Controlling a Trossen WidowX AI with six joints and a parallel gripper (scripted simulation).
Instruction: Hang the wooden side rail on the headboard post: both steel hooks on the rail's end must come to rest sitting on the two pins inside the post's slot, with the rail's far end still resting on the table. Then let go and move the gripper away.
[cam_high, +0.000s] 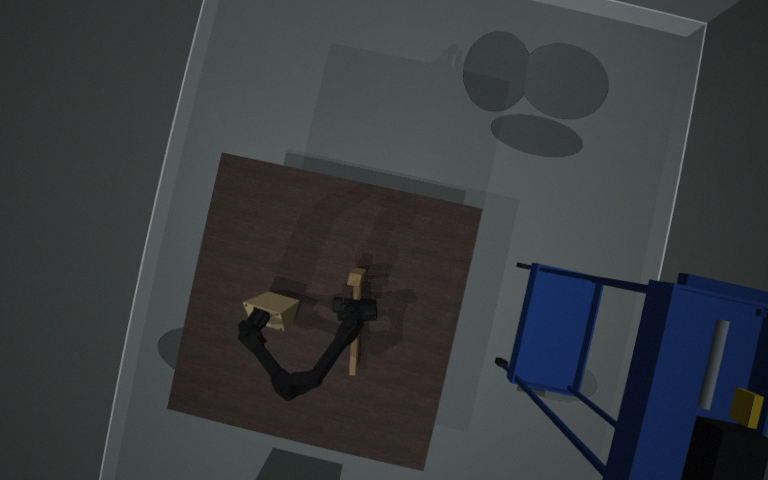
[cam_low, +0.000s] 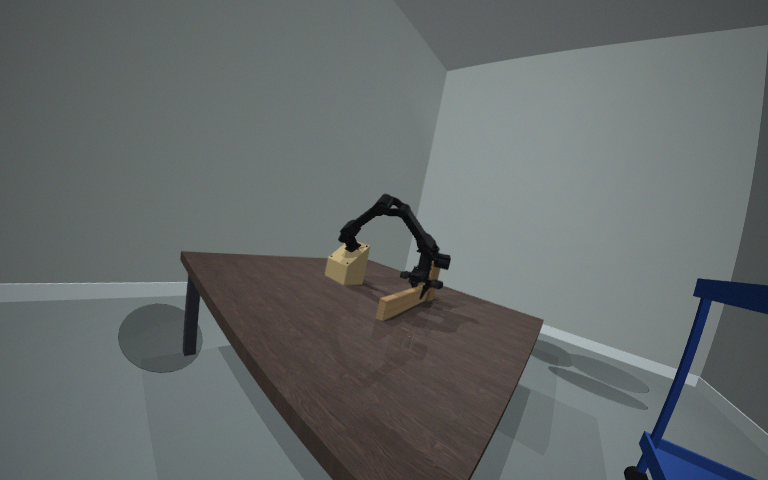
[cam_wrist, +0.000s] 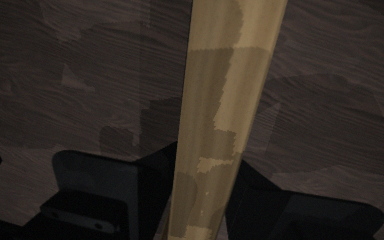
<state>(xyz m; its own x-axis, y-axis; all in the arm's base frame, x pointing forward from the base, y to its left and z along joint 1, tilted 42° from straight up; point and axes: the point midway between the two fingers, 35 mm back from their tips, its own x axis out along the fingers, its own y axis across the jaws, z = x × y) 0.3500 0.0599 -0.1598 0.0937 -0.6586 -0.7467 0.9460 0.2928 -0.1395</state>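
The headboard post lies 12 cm to the left of my gripper tip, 6 cm above it and 4 cm behind it.
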